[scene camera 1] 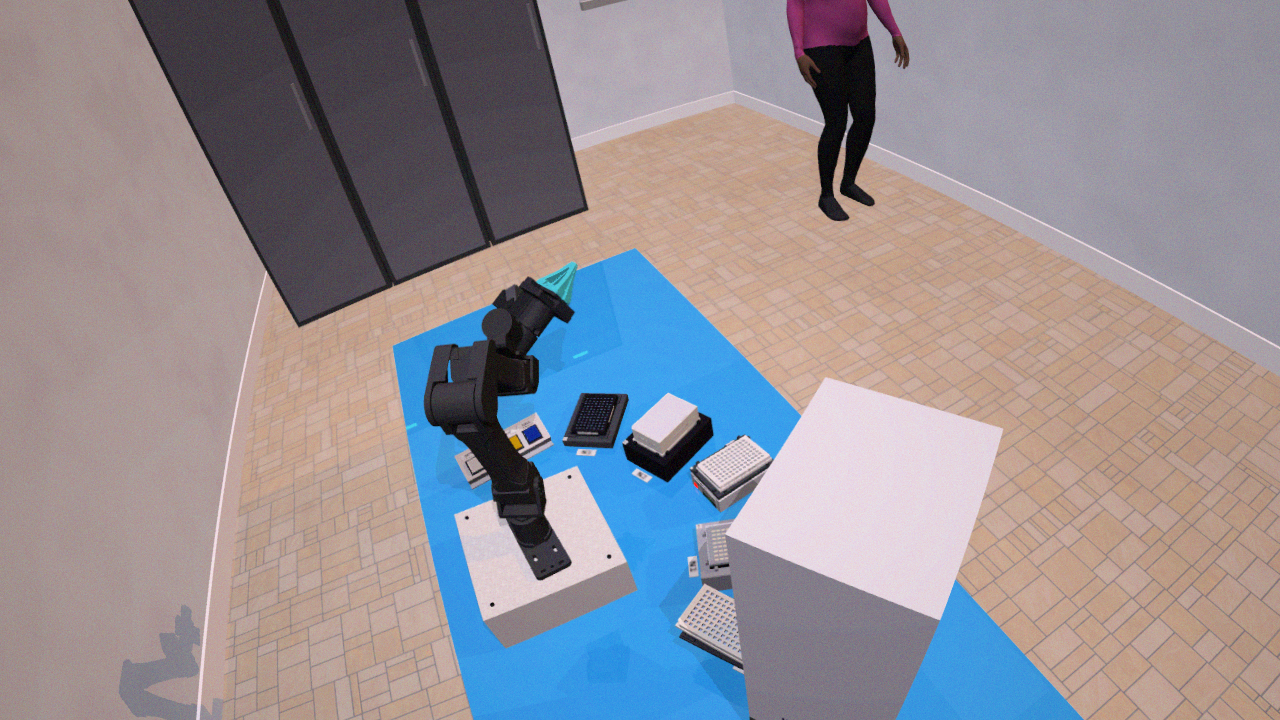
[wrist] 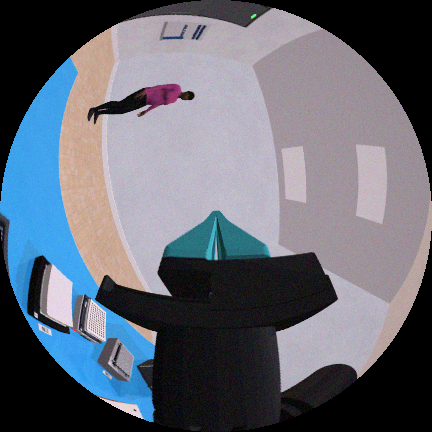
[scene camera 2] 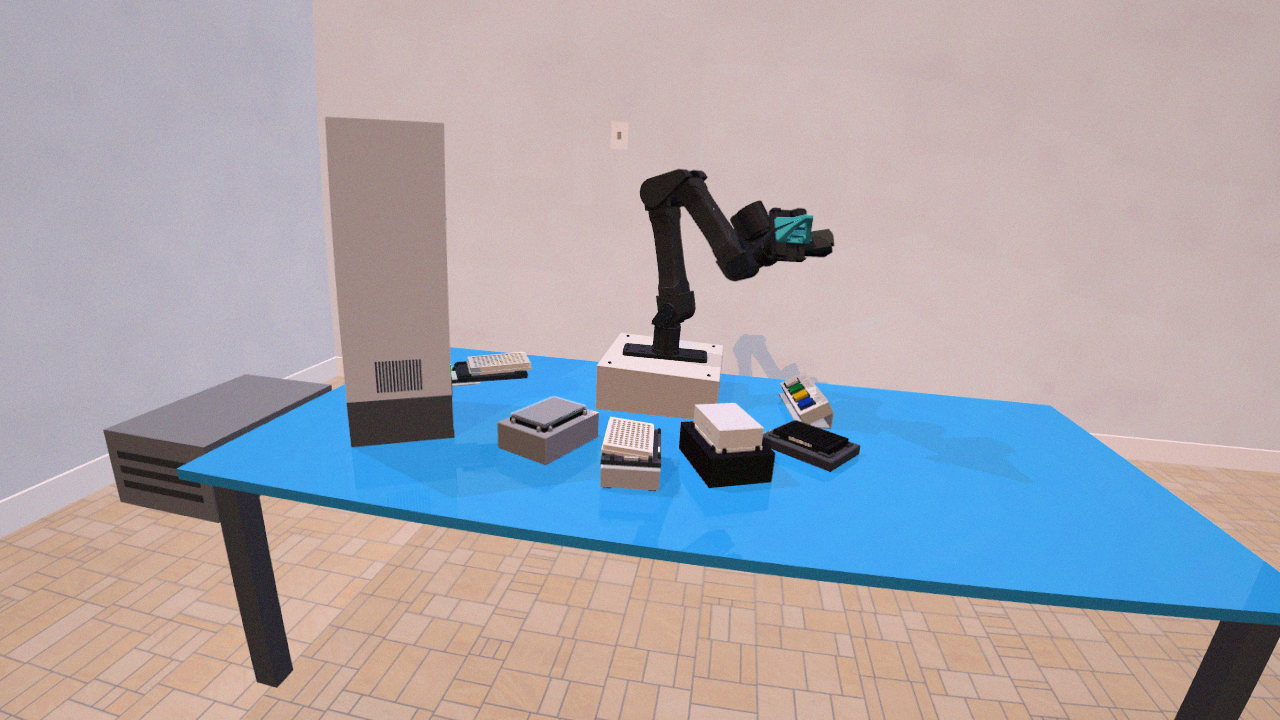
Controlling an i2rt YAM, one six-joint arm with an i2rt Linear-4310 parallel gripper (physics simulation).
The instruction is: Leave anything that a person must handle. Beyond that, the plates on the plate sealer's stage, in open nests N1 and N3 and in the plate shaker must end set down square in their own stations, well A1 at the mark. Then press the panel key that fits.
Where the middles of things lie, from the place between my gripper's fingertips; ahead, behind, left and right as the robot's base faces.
My hand is 4 cm past the station N3 [scene camera 2: 821, 460], 6 cm to the right of it and 44 cm above it. From my hand the other things lie so: button panel [scene camera 1: 515, 433] 26 cm behind, 10 cm to the left, 43 cm below.
